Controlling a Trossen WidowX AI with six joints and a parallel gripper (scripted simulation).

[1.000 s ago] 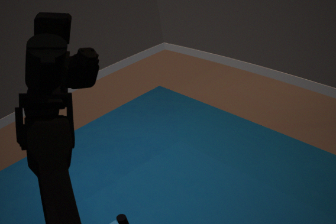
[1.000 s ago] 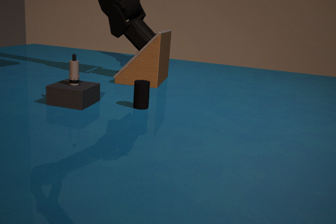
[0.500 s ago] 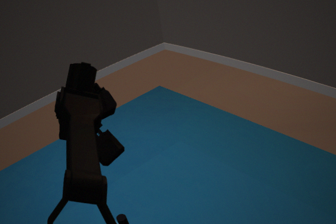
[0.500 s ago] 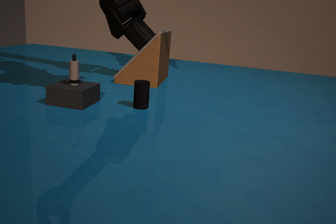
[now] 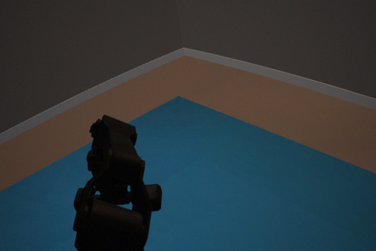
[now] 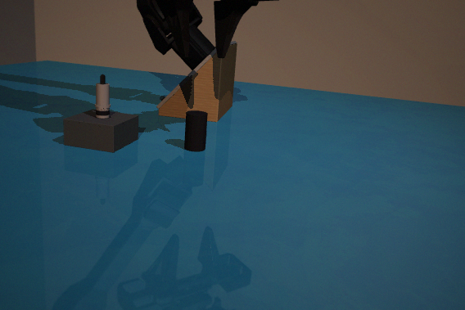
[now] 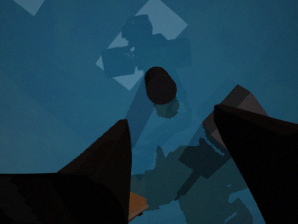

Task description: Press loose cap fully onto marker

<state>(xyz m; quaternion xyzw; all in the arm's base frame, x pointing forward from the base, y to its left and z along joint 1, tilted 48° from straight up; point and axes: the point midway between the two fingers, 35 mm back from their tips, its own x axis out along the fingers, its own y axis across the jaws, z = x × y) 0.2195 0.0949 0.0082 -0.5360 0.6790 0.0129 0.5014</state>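
The dark marker cap lies 90 mm below my gripper tip. From my gripper tip the other things lie so: dark grey holder block 120 mm to the right, 100 mm below, 30 mm ahead.
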